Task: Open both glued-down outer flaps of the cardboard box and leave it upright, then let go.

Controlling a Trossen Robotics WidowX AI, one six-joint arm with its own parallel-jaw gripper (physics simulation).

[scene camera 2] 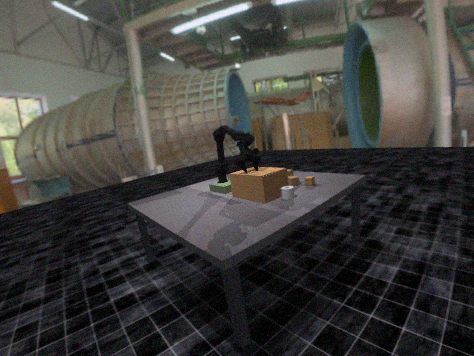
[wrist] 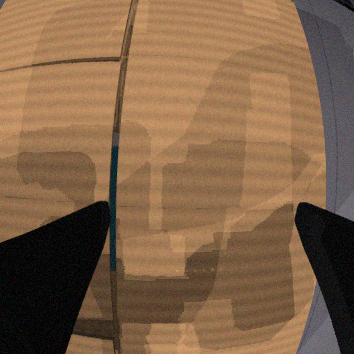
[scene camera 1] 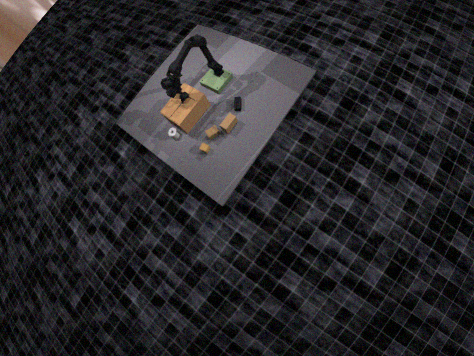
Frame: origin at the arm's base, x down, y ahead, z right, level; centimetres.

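Where they show: gripper, fingertip midpoint: (scene camera 2: 252,172) (wrist: 206,212) (scene camera 1: 177,100); arm's base, origin of the base link: (scene camera 2: 222,181) (scene camera 1: 219,72).
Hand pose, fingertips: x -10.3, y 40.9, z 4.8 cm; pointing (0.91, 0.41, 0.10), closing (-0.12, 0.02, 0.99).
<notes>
Things, the pixels of their centre, and the offset from my fingertips. "spot": a spot on its surface instead. Level surfaces: height alone.
- cardboard box, body centre: (wrist: 130,197) (scene camera 2: 258,182) (scene camera 1: 185,108) dz -4.2, dx +7.6, dy +0.2 cm
- right outer flap, surface spot: (wrist: 235,110) spot: dz +1.3, dx -0.2, dy +4.7 cm
- left outer flap, surface spot: (wrist: 65,100) spot: dz -7.1, dx +0.3, dy +5.1 cm
- blue strip, body centre: (wrist: 131,199) dz -4.2, dx +8.4, dy +0.0 cm
- white roll, body centre: (scene camera 2: 287,192) (scene camera 1: 174,133) dz -6.6, dx +12.4, dy +21.1 cm
- larger block, body centre: (scene camera 1: 228,123) dz -40.1, dx +11.5, dy -8.4 cm
- small block, body centre: (scene camera 2: 309,180) (scene camera 1: 205,148) dz -36.2, dx +13.0, dy +16.7 cm
- black object, body centre: (scene camera 1: 237,103) dz -34.6, dx +13.8, dy -26.3 cm
- table, its level: dx +15.4 cm
The cardboard box (scene camera 1: 196,117) (scene camera 2: 255,187) stands upright on the table. Its top looks closed: the right outer flap (wrist: 235,110) and the left outer flap (wrist: 65,100) lie flat in the wrist view, with a narrow seam between them. A blue strip (wrist: 114,200) shows in that seam. Cross lines run over the left side. My gripper (scene camera 1: 184,98) (scene camera 2: 251,170) (wrist: 206,212) is open and empty, pointing down at the box top. In the wrist view its left fingertip is beside the seam and its right fingertip near the box's right edge. Whether the fingertips touch the cardboard is unclear.
A white roll (scene camera 1: 176,134) (scene camera 2: 287,193) stands beside the box. Several small brown blocks, among them a larger block (scene camera 1: 229,123) and a small block (scene camera 1: 204,148), lie nearby. A black object (scene camera 1: 237,103) and the arm's green base (scene camera 1: 215,83) (scene camera 2: 218,188) are on the table (scene camera 1: 215,175) (scene camera 2: 175,215).
</notes>
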